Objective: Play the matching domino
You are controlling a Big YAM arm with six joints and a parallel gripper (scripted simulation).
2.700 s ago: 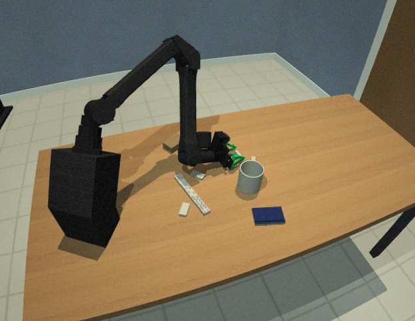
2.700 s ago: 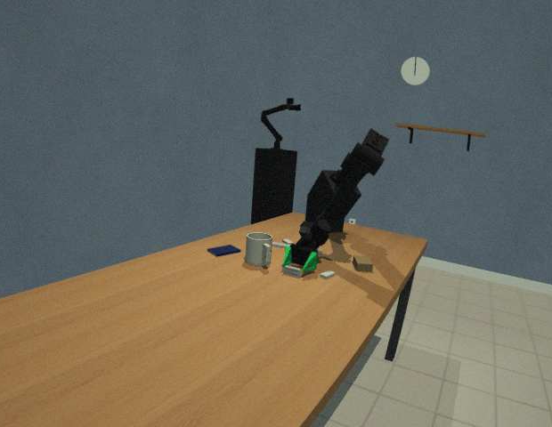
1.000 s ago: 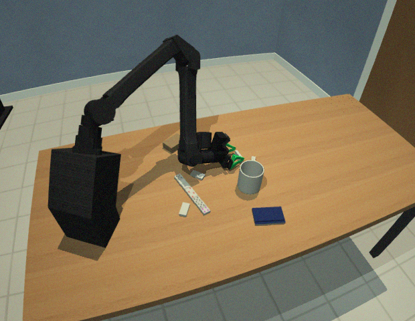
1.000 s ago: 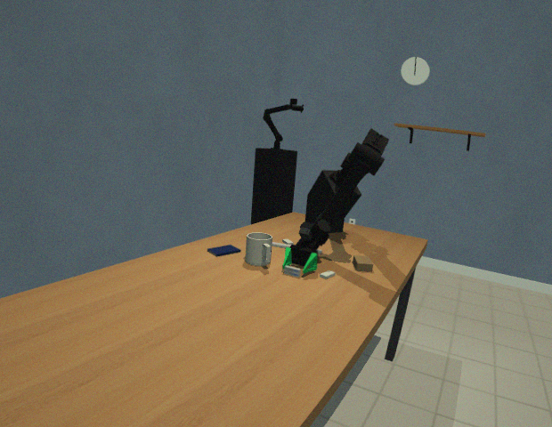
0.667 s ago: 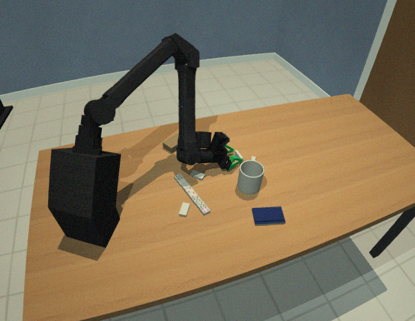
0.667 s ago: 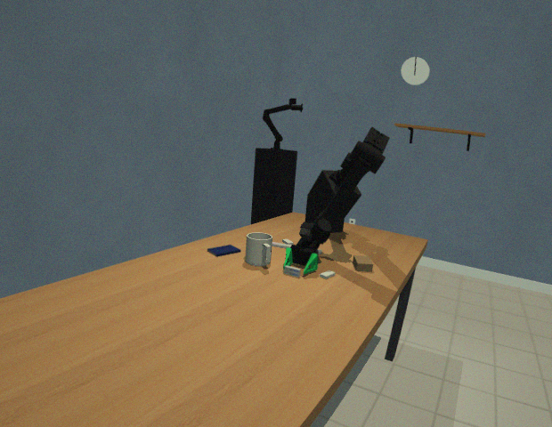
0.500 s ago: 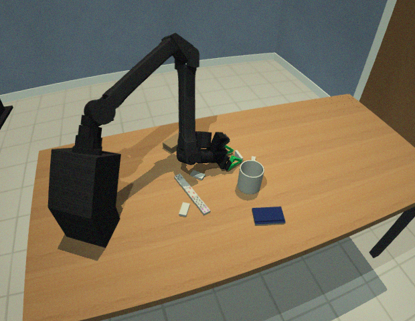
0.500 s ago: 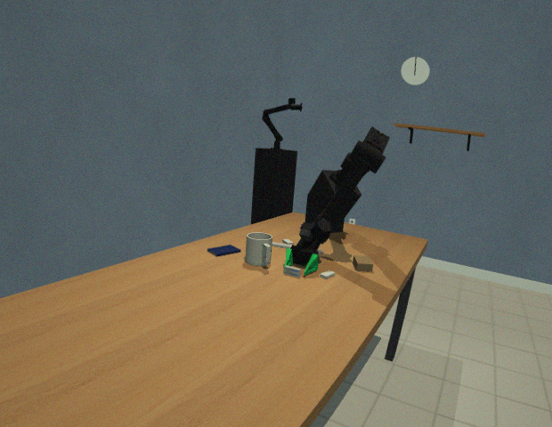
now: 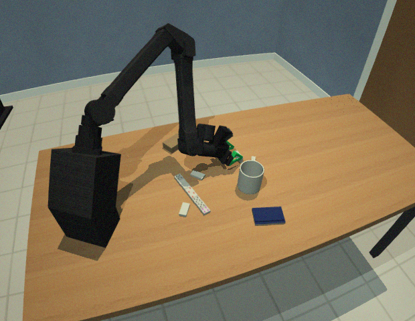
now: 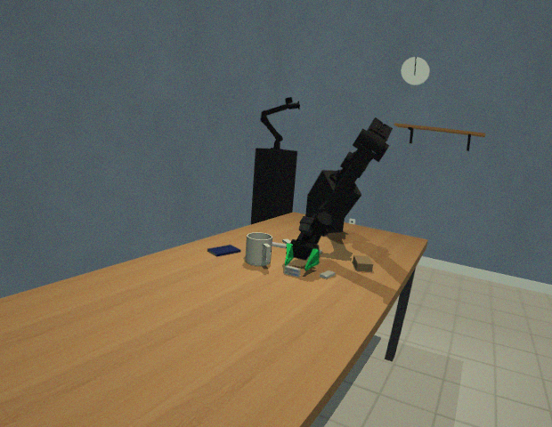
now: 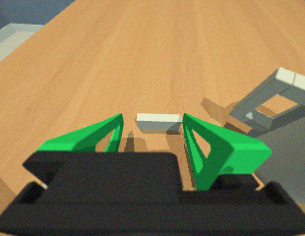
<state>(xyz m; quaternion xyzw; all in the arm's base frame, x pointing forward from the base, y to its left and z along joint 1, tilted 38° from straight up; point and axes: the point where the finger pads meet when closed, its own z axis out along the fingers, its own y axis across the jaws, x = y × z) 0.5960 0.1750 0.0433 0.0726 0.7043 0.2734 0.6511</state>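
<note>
My hand is 80 mm to the right of the grey tile, 80 mm past it and 30 mm above it. Round my hand: brown block (260 mm behind, 130 mm to the left, 20 mm below).
</note>
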